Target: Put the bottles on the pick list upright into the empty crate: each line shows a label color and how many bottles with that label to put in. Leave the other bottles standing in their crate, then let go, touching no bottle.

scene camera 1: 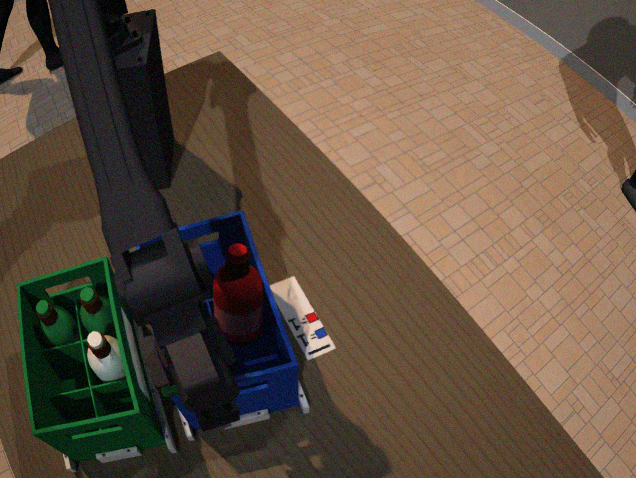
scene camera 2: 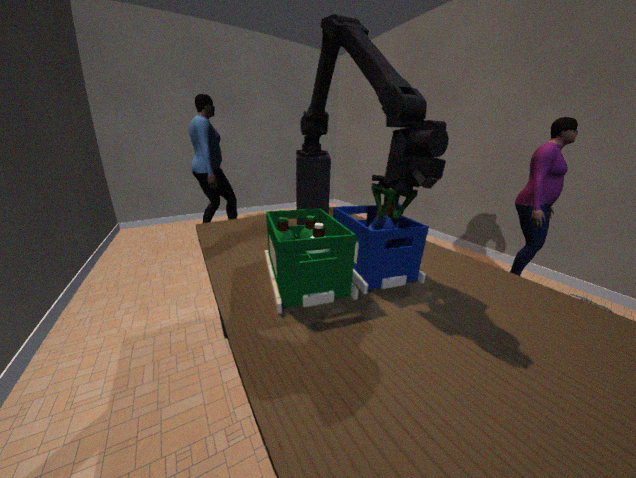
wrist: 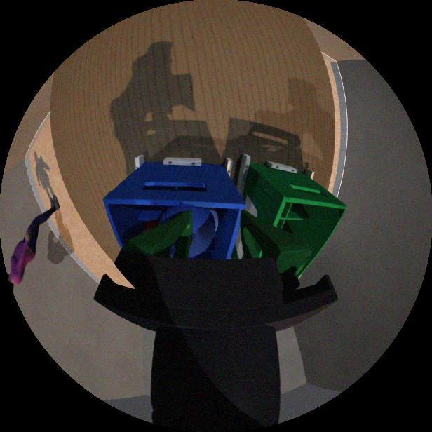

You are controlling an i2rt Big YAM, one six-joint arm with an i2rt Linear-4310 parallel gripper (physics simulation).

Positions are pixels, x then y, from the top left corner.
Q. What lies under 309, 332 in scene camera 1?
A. A pick list.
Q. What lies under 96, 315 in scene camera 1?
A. A green bottle.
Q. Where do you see a green bottle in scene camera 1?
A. At 57, 327
